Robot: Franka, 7 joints.
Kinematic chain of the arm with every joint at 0, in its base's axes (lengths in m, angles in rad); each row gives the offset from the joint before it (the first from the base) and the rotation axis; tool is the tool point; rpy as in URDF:
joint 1: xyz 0 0 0.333 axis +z
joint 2: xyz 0 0 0 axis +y
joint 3: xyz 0 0 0.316 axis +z
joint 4: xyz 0.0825 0 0 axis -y
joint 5: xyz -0.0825 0 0.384 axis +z
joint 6: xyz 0 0 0 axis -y
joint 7: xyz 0.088 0 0 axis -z
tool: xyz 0 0 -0.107 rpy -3.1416 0 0
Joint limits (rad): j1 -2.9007..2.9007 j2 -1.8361..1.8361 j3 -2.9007..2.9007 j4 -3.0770..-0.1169 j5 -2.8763..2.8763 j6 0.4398..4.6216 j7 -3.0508..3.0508
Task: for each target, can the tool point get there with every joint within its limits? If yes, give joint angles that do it. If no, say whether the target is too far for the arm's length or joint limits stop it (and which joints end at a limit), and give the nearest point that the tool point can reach.
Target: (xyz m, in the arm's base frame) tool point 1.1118 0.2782 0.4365
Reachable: no: too far | nearest point 0.8289 0.2074 0.4102 | short by 0.293 m
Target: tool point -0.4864 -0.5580 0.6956
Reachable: yes | joints -1.6273 0.8240 -1.2917 -1.0040 -0.0723 2.5341 1.8033
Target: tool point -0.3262 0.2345 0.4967
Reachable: yes | joints 2.3763 -0.5915 0.2111 -2.6543 0.8106 2.7844 1.4194
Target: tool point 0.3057 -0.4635 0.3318
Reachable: yes | joints 1.1204 -0.4319 -1.9884 -2.0154 -0.5893 1.8624 2.0904
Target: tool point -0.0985 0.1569 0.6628
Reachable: yes | joints 1.7952 -1.3835 -0.0579 -2.7925 1.8714 1.7885 -1.2822
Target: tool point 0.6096 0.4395 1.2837
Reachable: no: too far | nearest point 0.4315 0.3111 1.0060 | short by 0.354 m
